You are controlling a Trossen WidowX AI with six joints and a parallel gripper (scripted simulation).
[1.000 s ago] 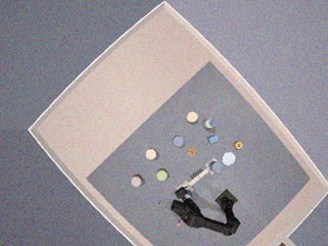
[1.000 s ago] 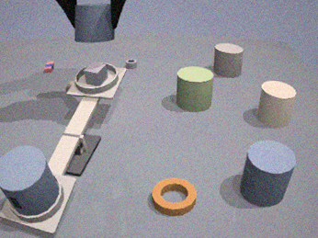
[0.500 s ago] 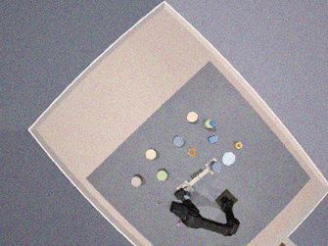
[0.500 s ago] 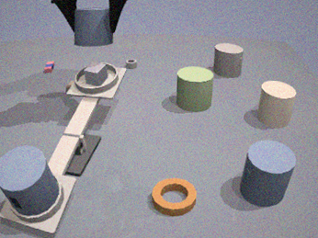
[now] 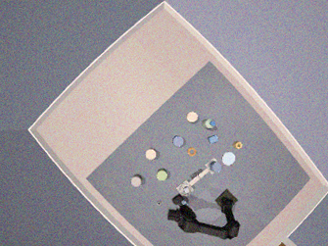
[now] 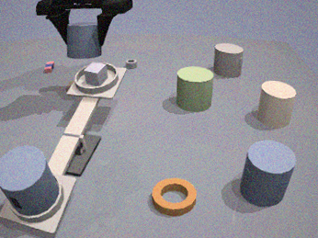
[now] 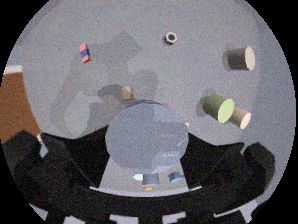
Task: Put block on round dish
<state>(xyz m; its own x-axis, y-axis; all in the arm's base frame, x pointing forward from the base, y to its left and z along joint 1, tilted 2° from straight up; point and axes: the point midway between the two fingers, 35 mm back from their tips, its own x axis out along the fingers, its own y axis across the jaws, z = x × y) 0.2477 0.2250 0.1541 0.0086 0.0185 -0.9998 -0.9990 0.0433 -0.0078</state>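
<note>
Now: gripper tip 4 cm short of the pale grey block, 6 cm to the left of it and 3 cm above it. Also, from my gripper tip: balance beam 4 cm ahead, 19 cm to the right, 8 cm below; then balance 4 cm ahead, 19 cm to the right, 10 cm below; then grey nut 5 cm ahead, 17 cm to the left, 11 cm below.
</note>
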